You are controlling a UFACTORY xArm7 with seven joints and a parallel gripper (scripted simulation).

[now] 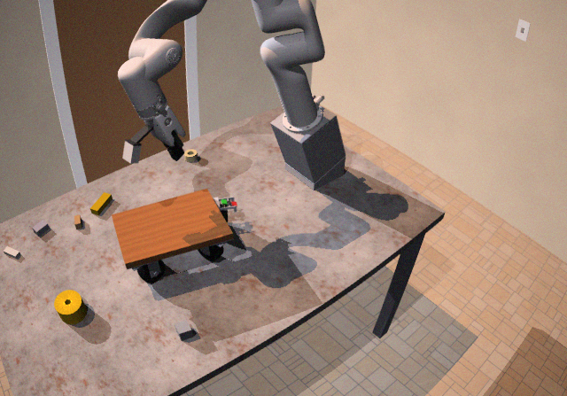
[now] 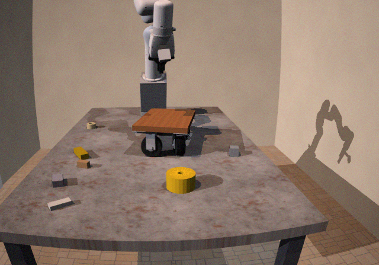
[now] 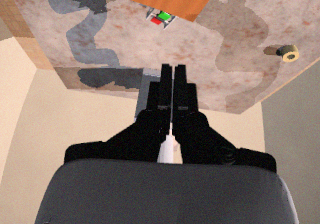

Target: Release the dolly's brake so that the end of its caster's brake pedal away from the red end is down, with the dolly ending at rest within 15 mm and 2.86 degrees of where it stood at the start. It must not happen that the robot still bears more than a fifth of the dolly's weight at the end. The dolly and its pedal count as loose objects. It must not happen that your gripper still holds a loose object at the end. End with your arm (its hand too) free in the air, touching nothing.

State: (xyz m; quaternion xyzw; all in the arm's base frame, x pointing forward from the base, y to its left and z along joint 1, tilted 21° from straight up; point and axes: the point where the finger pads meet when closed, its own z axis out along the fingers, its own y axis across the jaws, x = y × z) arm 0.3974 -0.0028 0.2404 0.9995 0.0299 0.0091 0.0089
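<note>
Right now the brake pedal is 140 mm behind my hand, 30 mm to the left of it and 240 mm below it. Also, from my hand: grey cube (210 mm ahead, 250 mm to the left, 300 mm below); then orange block (250 mm ahead, 310 mm to the right, 310 mm below); then yellow cylinder (430 mm ahead, 290 mm below).
</note>
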